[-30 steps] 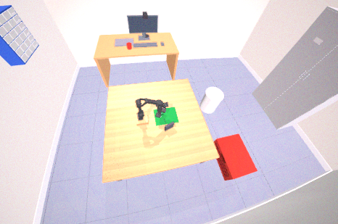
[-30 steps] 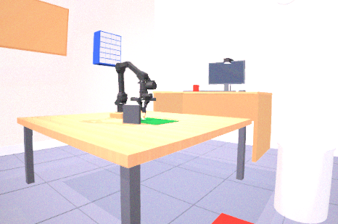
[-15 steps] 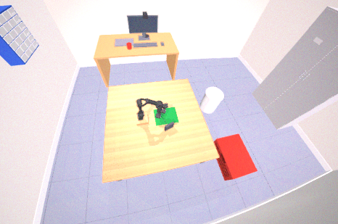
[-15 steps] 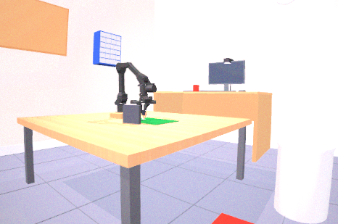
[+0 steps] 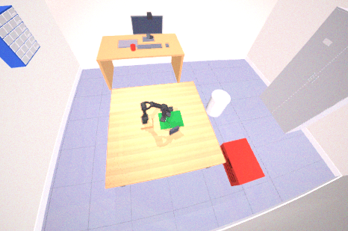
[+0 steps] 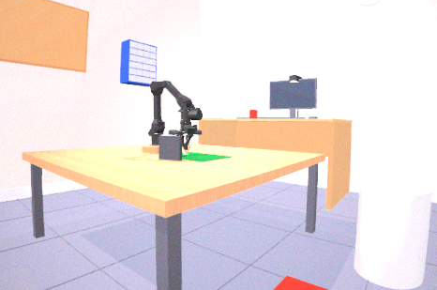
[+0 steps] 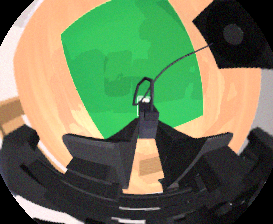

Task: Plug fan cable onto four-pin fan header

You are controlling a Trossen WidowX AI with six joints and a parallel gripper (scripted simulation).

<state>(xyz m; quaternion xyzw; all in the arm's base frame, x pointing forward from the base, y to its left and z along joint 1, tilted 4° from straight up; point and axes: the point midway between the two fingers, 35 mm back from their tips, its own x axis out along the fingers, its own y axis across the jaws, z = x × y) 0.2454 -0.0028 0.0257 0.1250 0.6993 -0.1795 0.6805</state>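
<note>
Right now the small dark plug is 10 mm ahead of my gripper tip and 10 mm above it. Also, from my gripper tip: green board: 90 mm ahead, 60 mm below, 20 mm to the right; dark fan: 190 mm to the right, 80 mm ahead, 20 mm above.
</note>
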